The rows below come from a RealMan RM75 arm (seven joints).
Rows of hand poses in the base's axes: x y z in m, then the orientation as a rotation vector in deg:
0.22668, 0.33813, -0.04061, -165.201, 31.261, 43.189
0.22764, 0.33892, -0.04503, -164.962, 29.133, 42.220
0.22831, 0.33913, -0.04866, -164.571, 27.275, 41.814
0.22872, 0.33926, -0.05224, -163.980, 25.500, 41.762
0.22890, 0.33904, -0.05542, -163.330, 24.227, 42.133
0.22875, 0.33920, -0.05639, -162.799, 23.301, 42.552
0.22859, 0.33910, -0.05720, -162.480, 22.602, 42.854
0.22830, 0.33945, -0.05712, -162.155, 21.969, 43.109
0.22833, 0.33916, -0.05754, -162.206, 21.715, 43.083
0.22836, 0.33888, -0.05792, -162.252, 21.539, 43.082
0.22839, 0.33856, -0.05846, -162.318, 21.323, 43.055
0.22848, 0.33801, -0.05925, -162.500, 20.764, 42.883
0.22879, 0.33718, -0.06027, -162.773, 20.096, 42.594
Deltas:
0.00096, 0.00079, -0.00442, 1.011, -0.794, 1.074
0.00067, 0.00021, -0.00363, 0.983, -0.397, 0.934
0.00041, 0.00013, -0.00358, 1.086, -0.149, 0.869
0.00018, -0.00022, -0.00318, 0.930, 0.176, 0.604
-0.00015, 0.00016, -0.00097, 0.706, 0.233, 0.443
-0.00016, -0.00010, -0.00081, 0.456, 0.164, 0.361
-0.00029, 0.00035, 0.00008, 0.447, 0.139, 0.316
0.00003, -0.00029, -0.00042, 0.029, -0.040, 0.168
0.00003, -0.00028, -0.00038, 0.008, -0.017, 0.122
0.00003, -0.00032, -0.00054, 0.004, -0.039, 0.150
0.00009, -0.00055, -0.00079, 0.014, -0.170, 0.379
0.00031, -0.00083, -0.00102, -0.025, -0.262, 0.460

